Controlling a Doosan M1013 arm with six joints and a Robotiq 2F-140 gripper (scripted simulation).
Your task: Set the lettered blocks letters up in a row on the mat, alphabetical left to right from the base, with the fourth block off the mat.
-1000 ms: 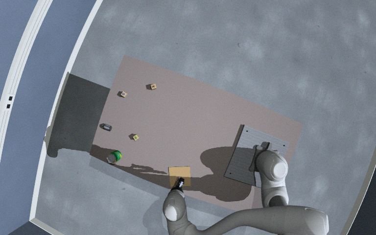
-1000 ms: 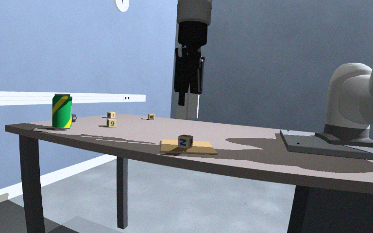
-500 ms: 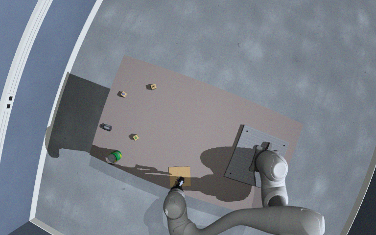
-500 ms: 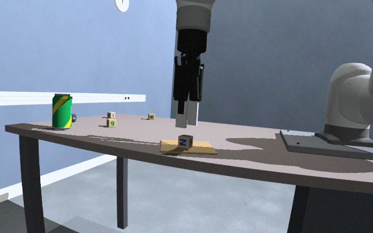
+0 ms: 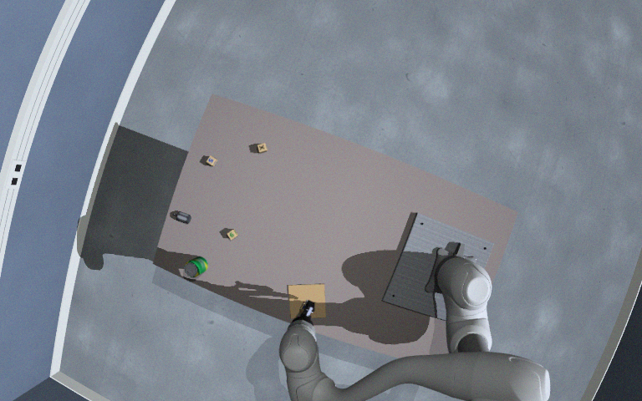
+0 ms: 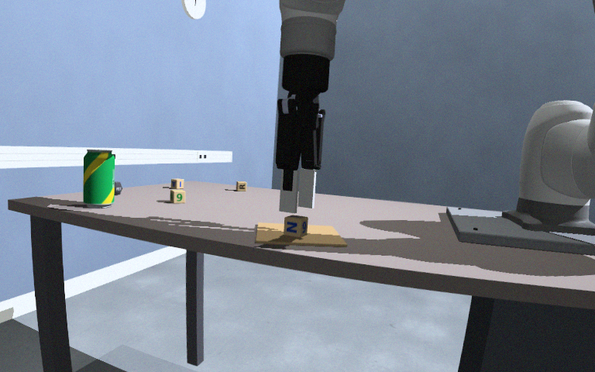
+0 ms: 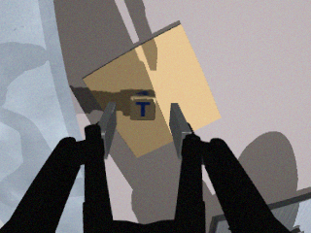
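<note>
The wooden block lies 6 cm below my hand. Also, from my hand: yellow can: 45 cm ahead, 3 cm to the right, 1 cm below; tan mat: 7 cm below, 2 cm to the right; small dark object: 58 cm ahead, 20 cm to the right, 6 cm below.
</note>
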